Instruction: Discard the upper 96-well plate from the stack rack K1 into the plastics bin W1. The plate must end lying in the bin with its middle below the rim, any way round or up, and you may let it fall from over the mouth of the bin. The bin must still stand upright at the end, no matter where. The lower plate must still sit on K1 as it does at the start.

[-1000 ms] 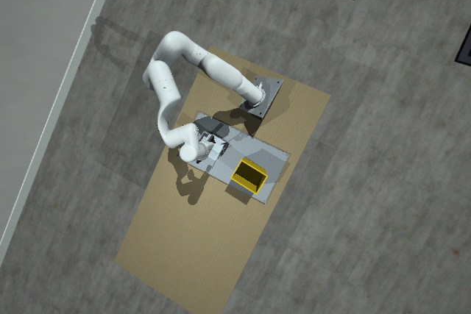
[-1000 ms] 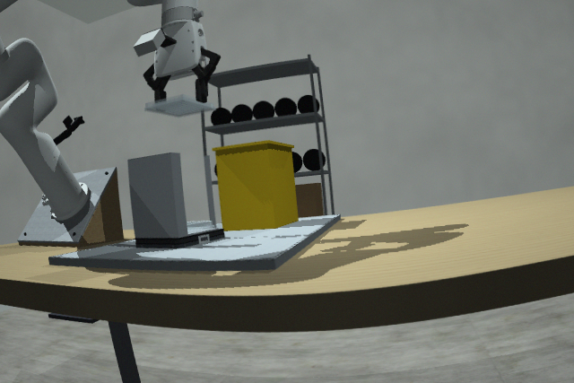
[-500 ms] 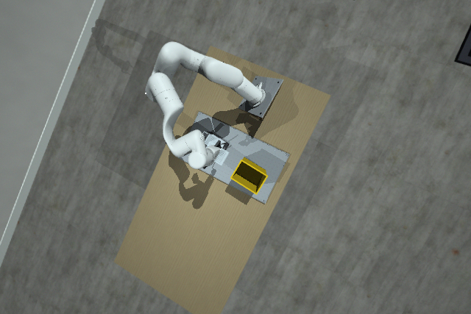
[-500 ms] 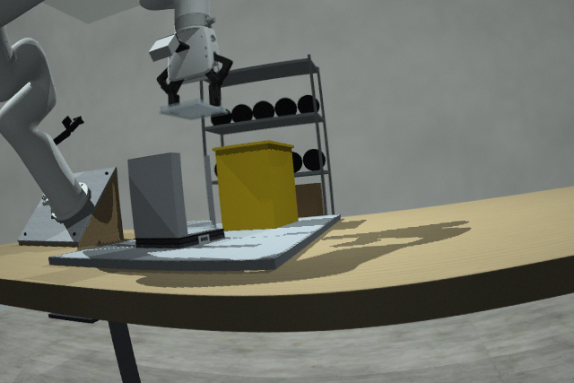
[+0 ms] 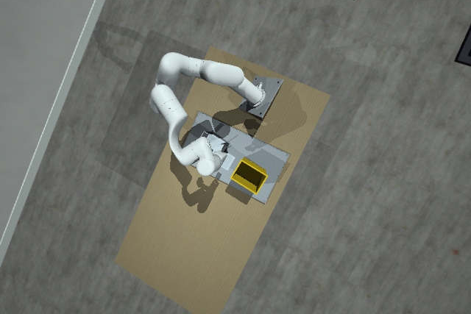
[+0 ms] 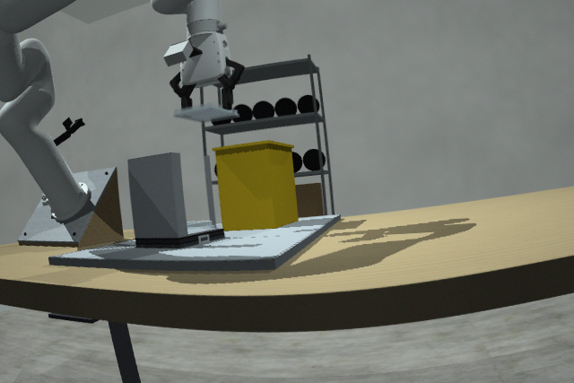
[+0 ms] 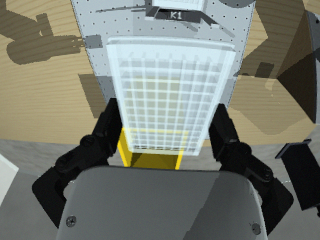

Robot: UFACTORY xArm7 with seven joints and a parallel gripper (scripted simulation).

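Right now the yellow plastics bin W1 is 18 cm to the left of my hand, 16 cm below it and 5 cm ahead of it. Round my hand: grey rack wall: 19 cm to the right, 16 cm below, 5 cm behind.
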